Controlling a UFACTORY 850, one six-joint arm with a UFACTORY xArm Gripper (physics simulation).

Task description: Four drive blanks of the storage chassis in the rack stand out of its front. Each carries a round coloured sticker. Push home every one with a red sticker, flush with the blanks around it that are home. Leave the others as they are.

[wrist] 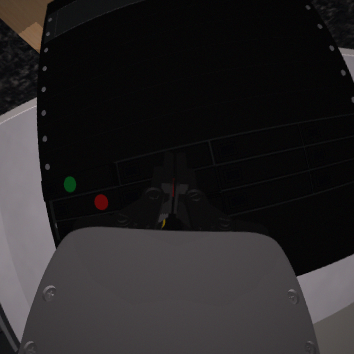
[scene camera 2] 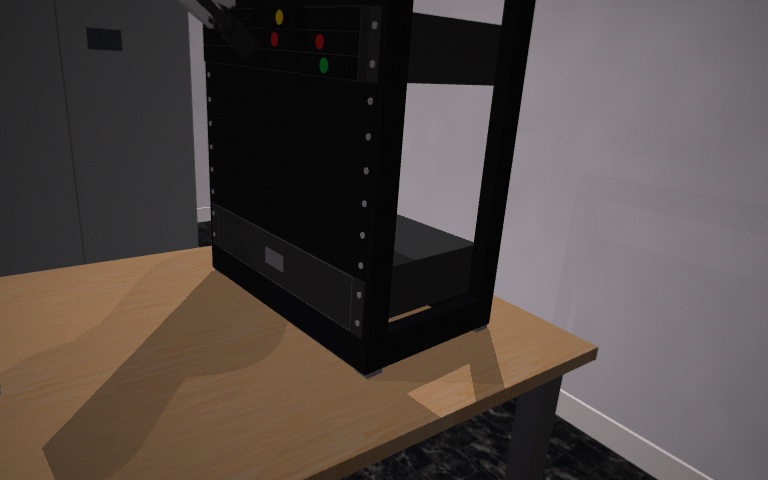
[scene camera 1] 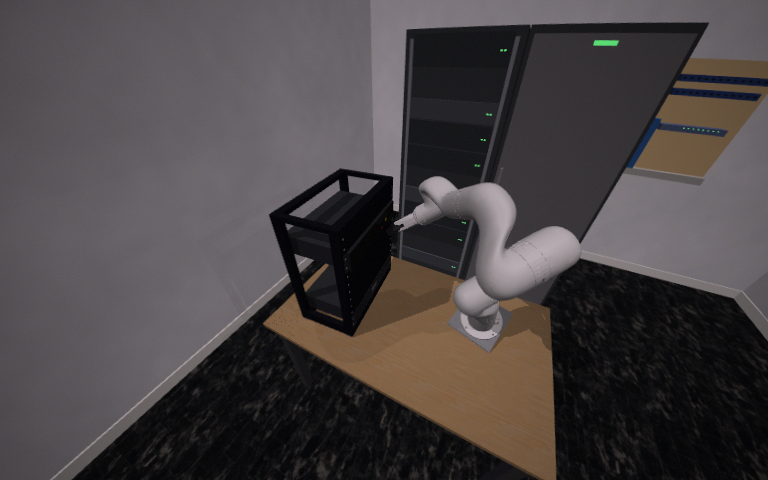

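Observation:
The storage chassis [scene camera 2: 367, 50] sits high in the rack. In scene camera 2 a yellow sticker [scene camera 2: 279, 16] [wrist: 163, 223] is above the left red sticker [scene camera 2: 274, 39] [wrist: 173, 187]. The right red sticker [scene camera 2: 319, 41] [wrist: 101, 202] is in the same row, above a green sticker [scene camera 2: 323, 65] [wrist: 70, 184]. My gripper [scene camera 1: 390, 229] [scene camera 2: 249, 53] [wrist: 173, 166] is shut and empty, its tips before the chassis front, low and left of the left red sticker in scene camera 2. In the wrist view it partly hides that sticker and the yellow one. Dark faces hide how far each blank stands out; contact is unclear.
The black open rack [scene camera 1: 277, 226] [scene camera 2: 390, 169] stands on the wooden table [scene camera 1: 453, 384] [scene camera 2: 254, 418]. A lower unit [scene camera 2: 317, 283] is at its bottom. The arm's base plate [scene camera 1: 489, 342] is on the table, with tall cabinets [scene camera 1: 594, 124] behind.

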